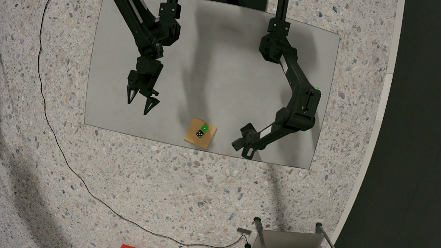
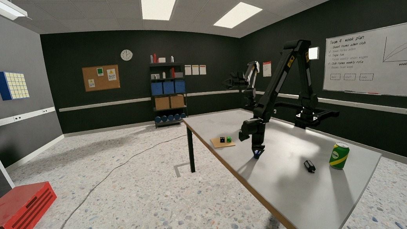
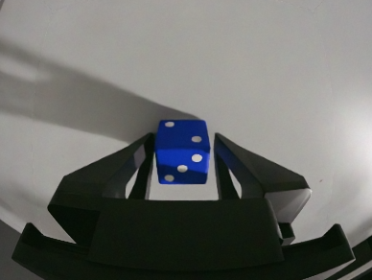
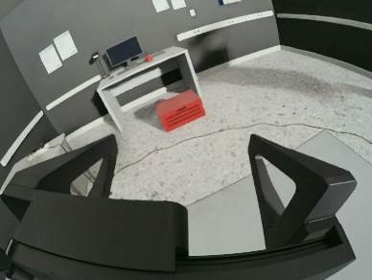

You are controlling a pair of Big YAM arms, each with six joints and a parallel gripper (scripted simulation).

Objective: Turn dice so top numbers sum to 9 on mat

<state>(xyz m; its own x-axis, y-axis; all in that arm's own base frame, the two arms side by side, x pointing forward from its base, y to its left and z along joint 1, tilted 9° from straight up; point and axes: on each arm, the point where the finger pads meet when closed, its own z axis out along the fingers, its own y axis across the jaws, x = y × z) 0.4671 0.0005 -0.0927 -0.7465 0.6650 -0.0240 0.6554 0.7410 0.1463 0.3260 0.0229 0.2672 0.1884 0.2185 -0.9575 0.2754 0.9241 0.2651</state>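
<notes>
Right now my left hand is right at the blue die. The rest, counted from my left hand: black die: 6 cm ahead, 26 cm to the right, 1 cm above; brown square mat: 6 cm ahead, 26 cm to the right, 1 cm below; green die: 2 cm ahead, 24 cm to the right, 1 cm above.
</notes>
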